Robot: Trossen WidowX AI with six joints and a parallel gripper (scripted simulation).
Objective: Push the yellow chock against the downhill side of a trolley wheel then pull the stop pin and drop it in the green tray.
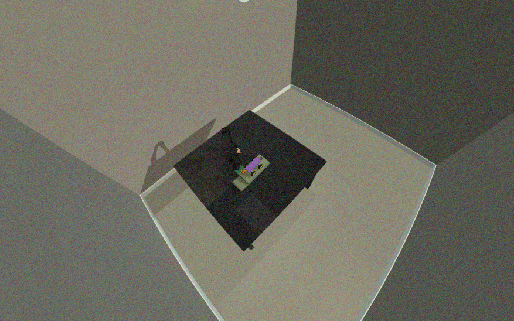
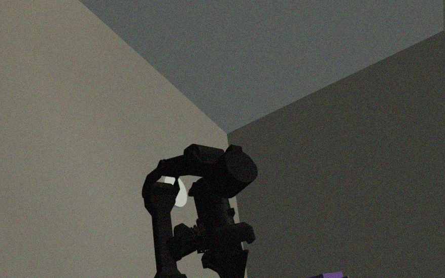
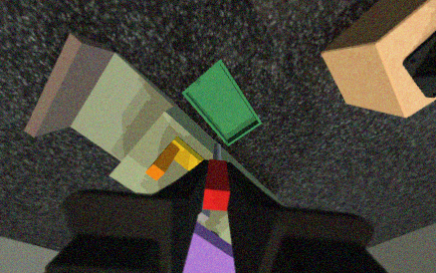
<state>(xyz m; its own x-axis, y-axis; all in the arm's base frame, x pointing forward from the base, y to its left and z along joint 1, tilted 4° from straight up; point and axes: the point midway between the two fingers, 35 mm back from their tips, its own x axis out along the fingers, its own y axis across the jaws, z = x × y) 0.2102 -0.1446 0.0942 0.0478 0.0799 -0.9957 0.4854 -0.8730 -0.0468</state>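
Now: the green tray 14 cm below my gripper tip and 2 cm behind it. The rest, counted from my gripper tip: red-headed stop pin (right at my gripper tip); then purple trolley (12 cm ahead, 8 cm to the left, 3 cm below); then yellow chock (6 cm below, 5 cm ahead, 1 cm to the right).
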